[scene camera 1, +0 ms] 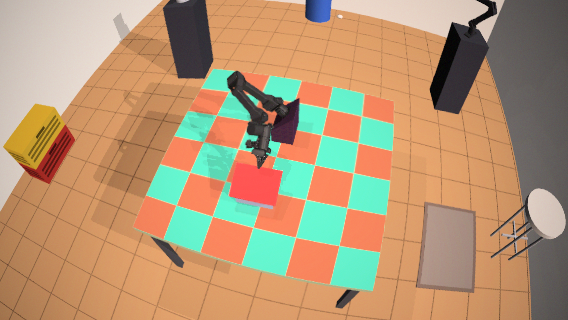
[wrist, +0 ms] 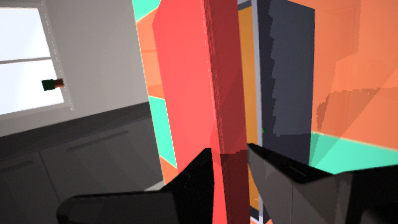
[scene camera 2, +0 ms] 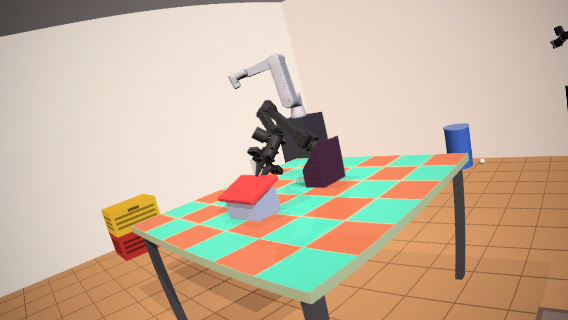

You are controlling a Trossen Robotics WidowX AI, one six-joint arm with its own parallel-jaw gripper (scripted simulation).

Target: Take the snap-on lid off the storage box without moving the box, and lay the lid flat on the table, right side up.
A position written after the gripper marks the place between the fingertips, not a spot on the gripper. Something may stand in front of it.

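Red lid (scene camera 1: 262, 185), (wrist: 200, 60), (scene camera 2: 247, 189). Grey storage box (scene camera 2: 268, 204), (wrist: 278, 51). The gripper (scene camera 2: 258, 178), (wrist: 228, 152).
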